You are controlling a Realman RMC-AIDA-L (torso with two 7-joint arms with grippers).
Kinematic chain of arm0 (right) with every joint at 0, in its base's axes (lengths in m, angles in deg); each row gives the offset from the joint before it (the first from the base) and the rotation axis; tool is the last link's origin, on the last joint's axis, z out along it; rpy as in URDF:
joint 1: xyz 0 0 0.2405 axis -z
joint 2: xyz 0 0 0 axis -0.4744 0.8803 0
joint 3: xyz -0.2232 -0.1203 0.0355 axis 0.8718 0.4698 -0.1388
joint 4: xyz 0 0 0 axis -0.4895 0.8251 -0.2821
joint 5: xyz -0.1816 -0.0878 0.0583 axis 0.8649 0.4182 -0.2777
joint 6: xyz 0 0 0 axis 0.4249 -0.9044 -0.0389
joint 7: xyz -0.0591 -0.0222 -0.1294 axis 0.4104 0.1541 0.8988
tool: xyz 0 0 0 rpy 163.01 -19.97 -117.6
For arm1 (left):
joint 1: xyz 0 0 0.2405 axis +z
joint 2: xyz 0 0 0 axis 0.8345 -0.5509 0
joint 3: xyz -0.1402 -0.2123 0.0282 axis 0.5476 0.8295 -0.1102
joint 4: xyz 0 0 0 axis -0.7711 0.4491 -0.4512
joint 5: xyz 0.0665 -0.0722 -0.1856 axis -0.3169 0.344 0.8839
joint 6: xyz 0 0 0 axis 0.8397 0.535 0.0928
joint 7: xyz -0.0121 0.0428 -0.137 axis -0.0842 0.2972 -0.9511
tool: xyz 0 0 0 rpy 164.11 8.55 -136.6
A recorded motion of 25 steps. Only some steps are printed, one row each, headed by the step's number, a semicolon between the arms.
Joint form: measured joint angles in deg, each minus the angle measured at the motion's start. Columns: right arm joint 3, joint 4, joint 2, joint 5, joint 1, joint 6, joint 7; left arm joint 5, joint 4, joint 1, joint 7, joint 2, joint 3, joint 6.
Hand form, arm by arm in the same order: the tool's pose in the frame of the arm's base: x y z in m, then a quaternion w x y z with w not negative. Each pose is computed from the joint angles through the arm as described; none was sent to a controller.
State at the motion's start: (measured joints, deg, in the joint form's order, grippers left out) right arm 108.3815 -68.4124 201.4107 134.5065 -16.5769 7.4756 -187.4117; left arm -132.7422 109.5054 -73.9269 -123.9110 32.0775 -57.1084 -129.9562
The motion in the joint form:
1: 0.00 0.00 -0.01 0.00 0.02 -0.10 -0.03; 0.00 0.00 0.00 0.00 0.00 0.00 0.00
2: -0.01 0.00 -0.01 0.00 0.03 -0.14 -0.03; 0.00 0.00 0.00 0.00 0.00 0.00 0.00
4: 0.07 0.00 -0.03 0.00 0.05 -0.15 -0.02; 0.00 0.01 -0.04 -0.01 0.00 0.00 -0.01
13: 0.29 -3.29 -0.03 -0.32 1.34 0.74 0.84; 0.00 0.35 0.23 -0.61 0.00 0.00 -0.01
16: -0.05 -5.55 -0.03 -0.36 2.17 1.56 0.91; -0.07 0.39 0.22 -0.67 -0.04 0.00 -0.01
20: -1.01 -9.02 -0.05 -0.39 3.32 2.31 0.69; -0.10 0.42 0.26 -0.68 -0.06 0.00 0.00
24: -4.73 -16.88 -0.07 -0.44 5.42 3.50 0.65; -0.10 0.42 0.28 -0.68 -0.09 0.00 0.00
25: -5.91 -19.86 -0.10 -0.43 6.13 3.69 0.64; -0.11 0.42 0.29 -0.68 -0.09 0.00 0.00
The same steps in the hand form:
1: 0.1860 0.3546 -0.0516 0.13373 -0.88602 0.31013 -0.31765; -0.2925 0.2355 -0.0624 0.12253 -0.93675 -0.11904 -0.30548
2: 0.1860 0.3546 -0.0516 0.13396 -0.88607 0.31018 -0.31738; -0.2925 0.2355 -0.0624 0.12253 -0.93675 -0.11904 -0.30548
4: 0.1862 0.3545 -0.0516 0.13394 -0.88603 0.30976 -0.31789; -0.2923 0.2357 -0.0623 0.12236 -0.93677 -0.11869 -0.30562
13: 0.1810 0.3520 -0.0488 0.13362 -0.89359 0.29655 -0.30935; -0.2925 0.2352 -0.0619 0.12189 -0.93599 -0.12292 -0.30654
16: 0.1777 0.3507 -0.0453 0.13596 -0.89643 0.29413 -0.30234; -0.2926 0.2353 -0.0617 0.12145 -0.93623 -0.12279 -0.30602
20: 0.1716 0.3510 -0.0387 0.14553 -0.90046 0.29348 -0.28612; -0.2928 0.2352 -0.0616 0.12150 -0.93633 -0.12288 -0.30566
24: 0.1562 0.3555 -0.0178 0.17699 -0.90885 0.29231 -0.23920; -0.2930 0.2351 -0.0614 0.12166 -0.93637 -0.12299 -0.30542
25: 0.1502 0.3572 -0.0094 0.19140 -0.91143 0.28885 -0.22189; -0.2931 0.2350 -0.0614 0.12162 -0.93639 -0.12306 -0.30536

